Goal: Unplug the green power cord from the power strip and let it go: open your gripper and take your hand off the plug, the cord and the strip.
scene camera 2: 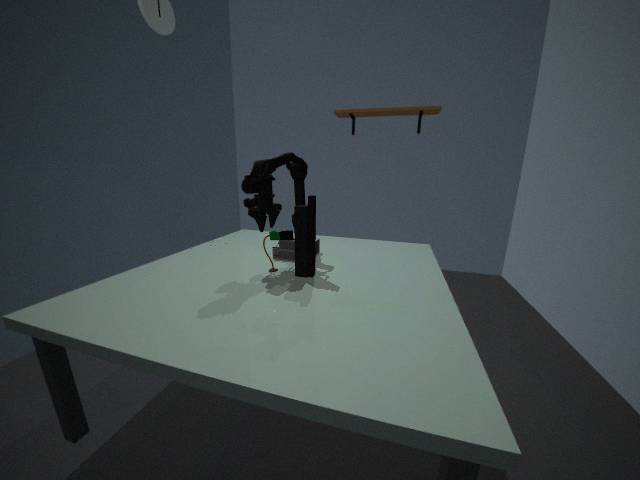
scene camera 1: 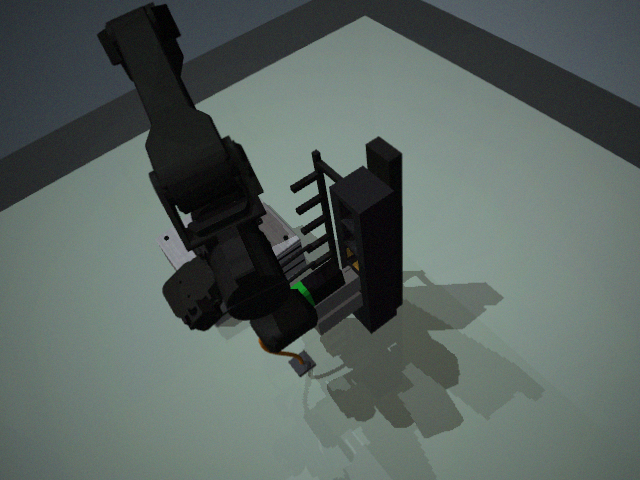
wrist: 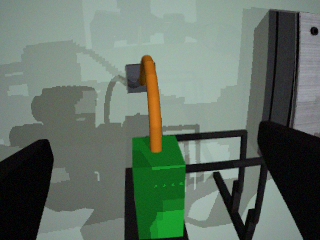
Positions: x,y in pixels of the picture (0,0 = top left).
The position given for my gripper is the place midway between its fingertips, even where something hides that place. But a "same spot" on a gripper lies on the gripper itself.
My gripper shows in scene camera 2, in scene camera 1 (pixel 263 313) and in the wrist view. One and the same spot on my gripper: (wrist: pixel 283 148) is (scene camera 2: pixel 270 222).
